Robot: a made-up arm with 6 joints. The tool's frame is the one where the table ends. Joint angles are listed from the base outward.
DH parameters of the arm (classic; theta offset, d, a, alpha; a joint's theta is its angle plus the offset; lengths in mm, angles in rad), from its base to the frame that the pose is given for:
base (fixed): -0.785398 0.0 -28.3 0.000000
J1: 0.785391 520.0 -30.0 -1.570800
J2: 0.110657 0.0 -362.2 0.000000
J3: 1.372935 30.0 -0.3 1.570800
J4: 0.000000 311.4 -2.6 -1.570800
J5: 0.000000 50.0 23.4 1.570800
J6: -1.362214 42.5 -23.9 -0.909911
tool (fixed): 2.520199 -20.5 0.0 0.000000
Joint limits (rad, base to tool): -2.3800..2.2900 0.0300..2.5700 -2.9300..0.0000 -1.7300..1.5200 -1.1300..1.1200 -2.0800..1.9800
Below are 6 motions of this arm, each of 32 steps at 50 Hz.
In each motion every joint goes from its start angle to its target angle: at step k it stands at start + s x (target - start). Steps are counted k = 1, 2, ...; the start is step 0. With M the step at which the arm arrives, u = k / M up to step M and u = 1 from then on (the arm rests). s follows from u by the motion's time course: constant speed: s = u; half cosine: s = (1 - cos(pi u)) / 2; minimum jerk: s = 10 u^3 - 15 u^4 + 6 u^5.
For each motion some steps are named. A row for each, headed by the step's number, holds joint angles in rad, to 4 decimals.
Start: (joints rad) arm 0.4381 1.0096 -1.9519 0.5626 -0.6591 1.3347
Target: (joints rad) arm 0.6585 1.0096 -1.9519 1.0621 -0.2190 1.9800
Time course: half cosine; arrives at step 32
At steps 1, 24, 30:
1: 0.4386 1.0096 -1.9519 0.5638 -0.6580 1.3363
24: 0.6262 1.0096 -1.9519 0.9889 -0.2835 1.8855
30: 0.6564 1.0096 -1.9519 1.0573 -0.2232 1.9738

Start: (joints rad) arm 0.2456 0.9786 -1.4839 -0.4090 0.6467 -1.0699
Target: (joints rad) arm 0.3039 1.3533 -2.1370 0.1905 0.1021 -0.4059
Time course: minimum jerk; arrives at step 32
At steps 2, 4, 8, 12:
2: 0.2457 0.9794 -1.4853 -0.4077 0.6455 -1.0684
4: 0.2465 0.9846 -1.4944 -0.3994 0.6380 -1.0592
8: 0.2516 1.0174 -1.5515 -0.3469 0.5903 -1.0012
12: 0.2616 1.0817 -1.6636 -0.2440 0.4968 -0.8872

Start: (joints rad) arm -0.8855 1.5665 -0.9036 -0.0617 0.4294 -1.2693
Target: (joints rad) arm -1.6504 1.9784 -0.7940 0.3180 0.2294 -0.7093
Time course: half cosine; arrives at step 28
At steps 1, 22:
1: -0.8879 1.5678 -0.9033 -0.0605 0.4288 -1.2675
22: -1.5670 1.9335 -0.8060 0.2766 0.2512 -0.7704

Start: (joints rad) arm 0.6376 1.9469 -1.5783 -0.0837 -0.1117 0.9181
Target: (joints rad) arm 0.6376 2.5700 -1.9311 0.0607 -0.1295 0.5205
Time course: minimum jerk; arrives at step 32
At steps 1, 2, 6, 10, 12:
1: 0.6376 1.9471 -1.5784 -0.0837 -0.1117 0.9180
2: 0.6376 1.9483 -1.5791 -0.0834 -0.1117 0.9172
6: 0.6376 1.9773 -1.5955 -0.0767 -0.1126 0.8987
10: 0.6376 2.0591 -1.6418 -0.0577 -0.1149 0.8465
12: 0.6376 2.1184 -1.6754 -0.0440 -0.1166 0.8087

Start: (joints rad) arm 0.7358 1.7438 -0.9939 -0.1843 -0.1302 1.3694
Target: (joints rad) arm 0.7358 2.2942 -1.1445 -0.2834 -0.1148 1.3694
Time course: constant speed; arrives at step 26
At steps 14, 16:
14: 0.7358 2.0402 -1.0750 -0.2377 -0.1219 1.3694
16: 0.7358 2.0825 -1.0866 -0.2453 -0.1207 1.3694

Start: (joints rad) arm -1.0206 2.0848 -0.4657 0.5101 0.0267 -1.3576
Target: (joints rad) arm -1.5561 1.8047 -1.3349 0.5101 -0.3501 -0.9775
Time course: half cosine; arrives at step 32
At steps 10, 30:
10: -1.1396 2.0226 -0.6588 0.5101 -0.0570 -1.2731
30: -1.5510 1.8074 -1.3265 0.5101 -0.3465 -0.9812

